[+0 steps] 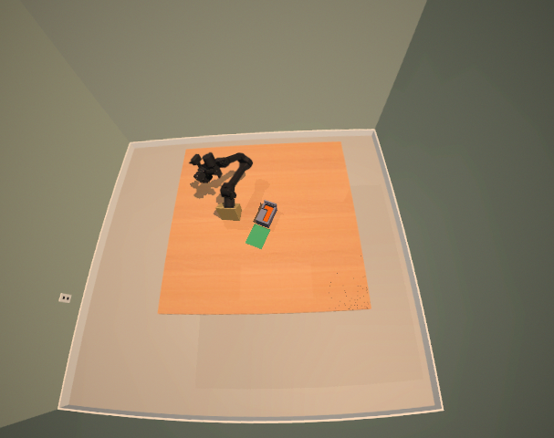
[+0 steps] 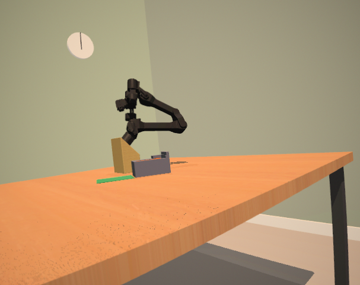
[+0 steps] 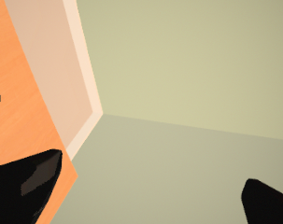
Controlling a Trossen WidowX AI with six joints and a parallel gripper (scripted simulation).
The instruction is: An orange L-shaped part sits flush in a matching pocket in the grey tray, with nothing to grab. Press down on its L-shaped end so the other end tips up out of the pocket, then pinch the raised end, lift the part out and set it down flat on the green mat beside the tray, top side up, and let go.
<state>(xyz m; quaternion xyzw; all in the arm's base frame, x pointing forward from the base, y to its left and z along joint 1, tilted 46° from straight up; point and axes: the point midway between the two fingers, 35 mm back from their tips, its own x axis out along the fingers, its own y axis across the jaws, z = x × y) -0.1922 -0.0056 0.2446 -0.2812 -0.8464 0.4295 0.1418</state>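
My gripper tip is 430 mm short of the orange L-shaped part, 290 mm above it and 200 mm to the left of it. Round my gripper tip: green mat (360 mm ahead, 350 mm to the right, 350 mm below).
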